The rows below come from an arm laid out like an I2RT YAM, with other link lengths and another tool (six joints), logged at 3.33 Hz.
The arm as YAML. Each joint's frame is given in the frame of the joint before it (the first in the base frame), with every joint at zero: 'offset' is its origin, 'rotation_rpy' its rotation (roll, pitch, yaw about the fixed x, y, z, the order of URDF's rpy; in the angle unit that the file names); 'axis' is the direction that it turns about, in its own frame. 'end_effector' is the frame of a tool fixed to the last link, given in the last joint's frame.
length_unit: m
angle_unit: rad
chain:
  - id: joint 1
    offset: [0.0, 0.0, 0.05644]
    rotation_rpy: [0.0, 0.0, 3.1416]
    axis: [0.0, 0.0, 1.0]
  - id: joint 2
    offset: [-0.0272, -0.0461, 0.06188]
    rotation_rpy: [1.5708, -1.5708, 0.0]
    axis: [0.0, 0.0, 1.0]
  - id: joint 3
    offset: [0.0, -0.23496, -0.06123]
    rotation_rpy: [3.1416, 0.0, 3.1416]
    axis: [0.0, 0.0, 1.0]
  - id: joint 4
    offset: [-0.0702, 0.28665, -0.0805]
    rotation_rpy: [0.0, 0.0, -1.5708]
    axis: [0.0, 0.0, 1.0]
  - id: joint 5
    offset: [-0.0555, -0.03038, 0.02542]
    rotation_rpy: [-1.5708, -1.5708, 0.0]
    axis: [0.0, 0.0, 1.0]
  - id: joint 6
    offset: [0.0, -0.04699, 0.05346]
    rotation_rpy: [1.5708, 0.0, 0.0]
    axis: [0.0, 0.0, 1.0]
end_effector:
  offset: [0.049, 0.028, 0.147]
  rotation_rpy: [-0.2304, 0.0, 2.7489]
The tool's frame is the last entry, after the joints.
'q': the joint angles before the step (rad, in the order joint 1, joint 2, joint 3, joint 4, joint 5, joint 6). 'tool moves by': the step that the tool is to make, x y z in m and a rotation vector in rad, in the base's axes. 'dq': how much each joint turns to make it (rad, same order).
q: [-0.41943, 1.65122, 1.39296, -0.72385, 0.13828, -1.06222]
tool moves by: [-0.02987, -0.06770, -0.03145, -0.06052, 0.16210, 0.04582]
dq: [-0.17014, 0.07933, -0.00001, 0.00114, -0.00038, -0.25483]
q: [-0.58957, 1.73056, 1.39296, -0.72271, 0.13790, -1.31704]
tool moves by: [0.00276, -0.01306, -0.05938, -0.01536, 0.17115, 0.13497]
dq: [-0.02519, 0.14459, -0.00001, 0.04122, 0.02747, -0.19418]
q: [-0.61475, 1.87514, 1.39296, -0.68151, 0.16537, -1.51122]
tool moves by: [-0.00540, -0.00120, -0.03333, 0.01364, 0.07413, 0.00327]
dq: [0.00114, 0.07666, -0.00002, 0.01069, 0.02860, -0.01374]
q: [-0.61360, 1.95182, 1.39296, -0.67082, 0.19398, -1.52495]
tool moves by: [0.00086, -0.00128, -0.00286, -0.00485, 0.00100, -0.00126]
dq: [0.00076, 0.00914, -0.00002, 0.01106, 0.00496, 0.00039]
